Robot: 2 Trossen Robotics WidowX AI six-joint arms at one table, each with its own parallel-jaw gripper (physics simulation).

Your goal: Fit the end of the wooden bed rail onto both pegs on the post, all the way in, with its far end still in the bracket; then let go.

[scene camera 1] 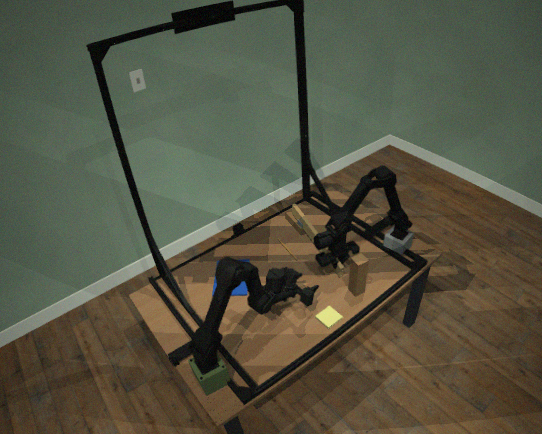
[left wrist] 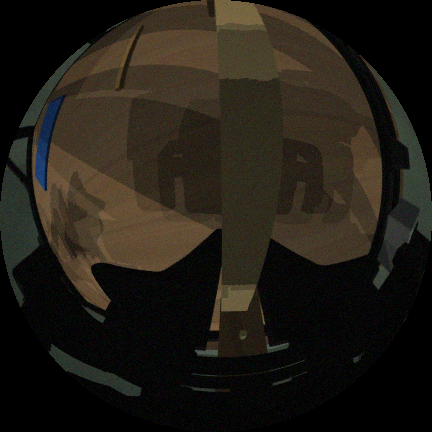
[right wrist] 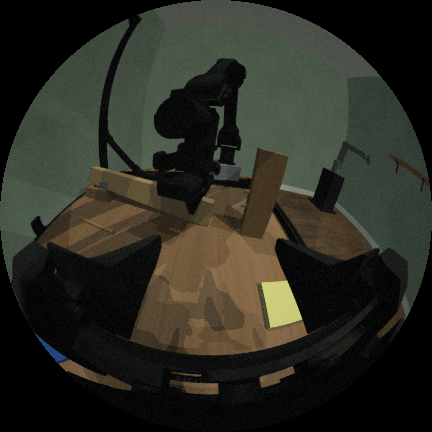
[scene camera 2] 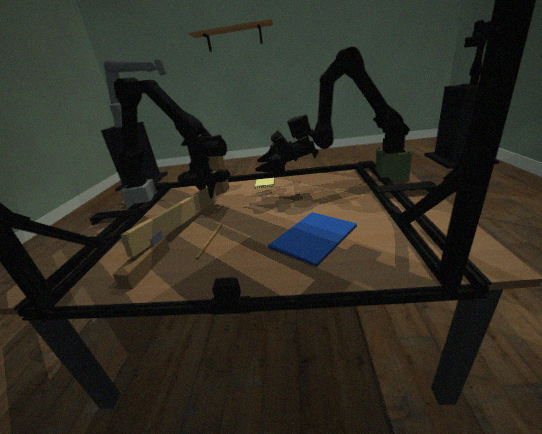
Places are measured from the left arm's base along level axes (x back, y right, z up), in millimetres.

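Pixels of known places: left gripper, fingertip midpoint: (scene camera 1: pixel 336 267) (left wrist: pixel 235 234) (right wrist: pixel 192 211) (scene camera 2: pixel 209 198); right gripper, fingertip midpoint: (scene camera 1: pixel 310 280) (right wrist: pixel 219 243) (scene camera 2: pixel 256 165); left arm's base, link origin: (scene camera 1: pixel 399 234) (right wrist: pixel 225 162) (scene camera 2: pixel 136 184); right arm's base, link origin: (scene camera 1: pixel 206 363) (scene camera 2: pixel 393 150).
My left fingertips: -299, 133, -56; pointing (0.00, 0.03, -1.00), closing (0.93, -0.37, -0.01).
Ahead of a thing's pixels: the offset from my left fingertips to its middle, as dx, dy, dz. "spot": to the spot under its first point.
The pale wooden bed rail @[+65, +166, +32] (scene camera 1: pixel 309 231) (scene camera 2: pixel 172 218) (left wrist: pixel 250 175) (right wrist: pixel 130 189) stands on edge. Its far end is at the blue-grey bracket @[spot: +103, +298, +31] (scene camera 2: pixel 156 237) (right wrist: pixel 102 185) on a low wooden block @[spot: +146, +426, +10] (scene camera 2: pixel 125 277). Its near end faces the upright post @[spot: -63, -145, +85] (scene camera 1: pixel 357 277) (left wrist: pixel 242 345) (right wrist: pixel 265 195), with a gap between them in the right wrist view. A peg @[spot: -23, -96, +35] (left wrist: pixel 243 334) shows below the rail end. My left gripper (scene camera 2: pixel 210 192) (left wrist: pixel 235 234) is shut on the rail near that end, one finger on each side. My right gripper (scene camera 1: pixel 312 295) (scene camera 2: pixel 259 164) (right wrist: pixel 219 243) is open and empty, above the table, apart from the rail.
A yellow pad @[-219, -129, -20] (scene camera 1: pixel 329 317) (scene camera 2: pixel 264 183) (right wrist: pixel 282 304) lies near the post. A thin stick @[-27, +264, -22] (scene camera 2: pixel 209 241) (left wrist: pixel 129 59) lies beside the rail. A blue mat @[-315, +329, -21] (scene camera 2: pixel 314 237) (left wrist: pixel 49 145) lies farther off. A black frame (scene camera 2: pixel 150 306) borders the table.
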